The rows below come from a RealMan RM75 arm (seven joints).
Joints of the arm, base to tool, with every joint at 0 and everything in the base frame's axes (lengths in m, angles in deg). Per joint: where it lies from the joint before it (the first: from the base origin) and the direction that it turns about. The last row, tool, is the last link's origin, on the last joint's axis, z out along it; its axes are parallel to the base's.
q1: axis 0 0 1 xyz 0.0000 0.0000 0.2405
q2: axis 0 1 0 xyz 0.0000 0.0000 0.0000
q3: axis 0 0 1 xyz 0.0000 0.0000 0.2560
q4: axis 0 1 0 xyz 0.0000 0.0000 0.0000
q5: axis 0 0 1 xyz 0.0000 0.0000 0.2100
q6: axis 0 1 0 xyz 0.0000 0.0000 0.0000
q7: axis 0 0 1 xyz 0.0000 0.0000 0.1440
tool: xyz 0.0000 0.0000 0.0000
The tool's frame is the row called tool.
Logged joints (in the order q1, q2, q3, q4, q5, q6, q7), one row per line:
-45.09 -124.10 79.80 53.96 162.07 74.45 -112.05
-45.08 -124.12 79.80 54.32 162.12 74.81 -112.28
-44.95 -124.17 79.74 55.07 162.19 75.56 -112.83
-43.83 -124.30 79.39 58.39 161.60 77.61 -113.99
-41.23 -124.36 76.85 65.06 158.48 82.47 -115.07
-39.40 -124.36 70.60 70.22 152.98 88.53 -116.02
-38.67 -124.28 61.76 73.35 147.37 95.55 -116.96
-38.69 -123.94 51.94 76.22 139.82 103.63 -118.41
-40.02 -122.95 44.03 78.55 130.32 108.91 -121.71
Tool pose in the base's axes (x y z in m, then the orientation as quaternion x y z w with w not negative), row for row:
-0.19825 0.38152 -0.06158 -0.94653 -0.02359 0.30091 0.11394
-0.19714 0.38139 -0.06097 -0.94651 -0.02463 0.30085 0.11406
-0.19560 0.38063 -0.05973 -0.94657 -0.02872 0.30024 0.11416
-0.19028 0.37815 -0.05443 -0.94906 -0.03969 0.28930 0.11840
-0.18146 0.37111 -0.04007 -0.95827 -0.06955 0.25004 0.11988
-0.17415 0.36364 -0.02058 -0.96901 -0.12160 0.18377 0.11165
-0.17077 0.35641 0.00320 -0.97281 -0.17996 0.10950 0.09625
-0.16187 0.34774 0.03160 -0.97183 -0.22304 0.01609 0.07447
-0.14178 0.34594 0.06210 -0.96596 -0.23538 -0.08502 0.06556
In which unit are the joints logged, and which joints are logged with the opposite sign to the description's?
The joints are logged in degrees. Opposite sign: none.
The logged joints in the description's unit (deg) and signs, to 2 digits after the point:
-45.09 -124.10 79.80 53.96 162.07 74.45 -112.05
-45.08 -124.12 79.80 54.32 162.12 74.81 -112.28
-44.95 -124.17 79.74 55.07 162.19 75.56 -112.83
-43.83 -124.30 79.39 58.39 161.60 77.61 -113.99
-41.23 -124.36 76.85 65.06 158.48 82.47 -115.07
-39.40 -124.36 70.60 70.22 152.98 88.53 -116.02
-38.67 -124.28 61.76 73.35 147.37 95.55 -116.96
-38.69 -123.94 51.94 76.22 139.82 103.63 -118.41
-40.02 -122.95 44.03 78.55 130.32 108.91 -121.71

